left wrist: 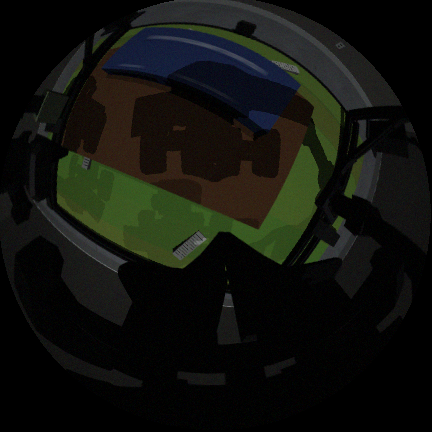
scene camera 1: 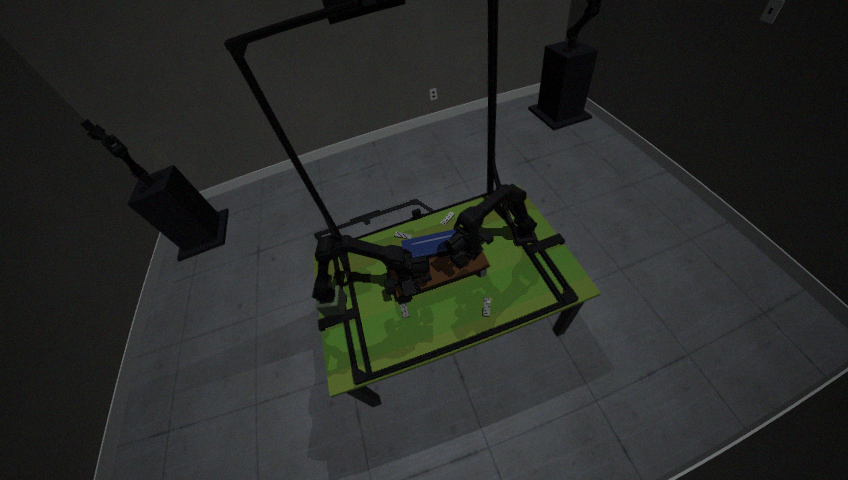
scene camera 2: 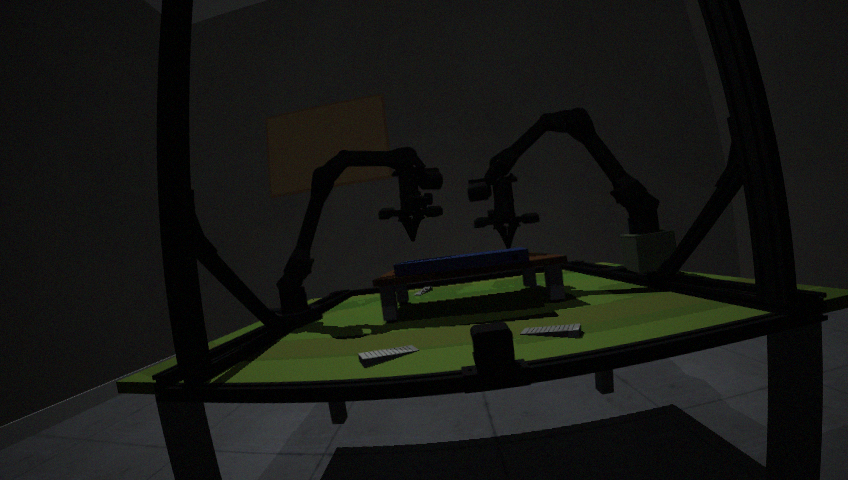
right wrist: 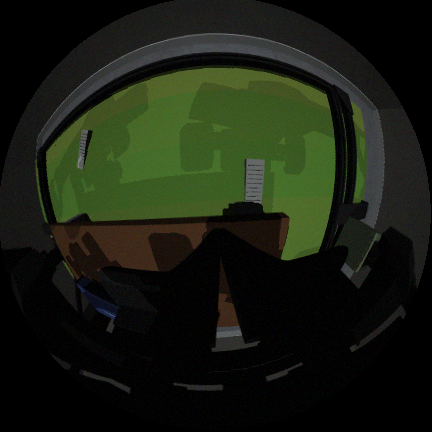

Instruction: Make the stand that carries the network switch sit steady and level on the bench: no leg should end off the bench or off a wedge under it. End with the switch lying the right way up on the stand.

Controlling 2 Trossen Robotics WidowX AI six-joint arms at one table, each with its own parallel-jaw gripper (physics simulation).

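Pixels of known places: left gripper, fingertip midpoint: point(left wrist: 223, 236) point(scene camera 1: 473, 259) point(scene camera 2: 413, 241); right gripper, fingertip midpoint: point(left wrist: 67, 151) point(right wrist: 217, 233); left arm's base, link origin: point(left wrist: 335, 203) point(scene camera 1: 524, 232) point(scene camera 2: 294, 310) point(right wrist: 59, 252); right arm's base, link origin: point(scene camera 1: 327, 296) point(scene camera 2: 645, 232) point(right wrist: 370, 252).
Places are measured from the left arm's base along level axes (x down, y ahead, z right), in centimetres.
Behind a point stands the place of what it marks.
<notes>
The brown stand point(scene camera 1: 446, 271) {x -6.8, y 40.9, z -19.2 cm} point(scene camera 2: 550, 259) {x -6.4, y 64.4, z -4.3 cm} point(left wrist: 225, 200) {x -6.8, y 28.5, z -18.9 cm} point(right wrist: 130, 240) {x -6.8, y 47.6, z -23.0 cm} stands mid-bench on grey legs. Its exact tilt and the contact under every leg are unclear. The blue switch point(scene camera 1: 423, 244) {x -9.6, y 49.4, z -4.7 cm} point(scene camera 2: 461, 261) {x -8.6, y 45.9, z 0.6 cm} point(left wrist: 200, 55) {x -9.5, y 43.1, z -5.2 cm} point(right wrist: 100, 300) {x -9.5, y 37.8, z -8.4 cm} lies along one long edge of its top; which way up is unclear. Ribbed wedges lie loose: two beyond the stand in scene camera 1 point(scene camera 1: 402, 235) {x 2.7, y 60.9, z 12.7 cm} point(scene camera 1: 447, 217) {x 2.7, y 35.9, z 20.1 cm}, two on its near side point(scene camera 1: 404, 309) {x 2.6, y 62.0, z -29.8 cm} point(scene camera 1: 486, 306) {x 2.7, y 26.1, z -34.0 cm}. My left gripper point(scene camera 2: 412, 239) {x -14.6, y 29.1, z -20.3 cm} point(left wrist: 223, 236) {x -14.6, y 29.1, z -20.3 cm} is shut and empty above the stand. My right gripper point(scene camera 2: 507, 245) {x -8.5, y 56.4, z -26.5 cm} point(right wrist: 217, 233) {x -8.5, y 56.4, z -26.5 cm} is shut and empty over the stand's other end.
A black frame borders the green bench point(scene camera 1: 440, 321) {x 3.4, y 46.7, z -37.4 cm} point(scene camera 2: 309, 350) {x 3.4, y 19.4, z 18.2 cm}, with tall uprights at its far corners in scene camera 1. A black block point(scene camera 2: 492, 344) {x -0.3, y 52.2, z 25.5 cm} stands at the near edge in scene camera 2. A pale green box point(scene camera 1: 330, 302) {x -8.6, y 92.3, z -27.2 cm} point(scene camera 2: 648, 251) {x -3.9, y 91.9, z -18.9 cm} is beneath the right arm's base.
</notes>
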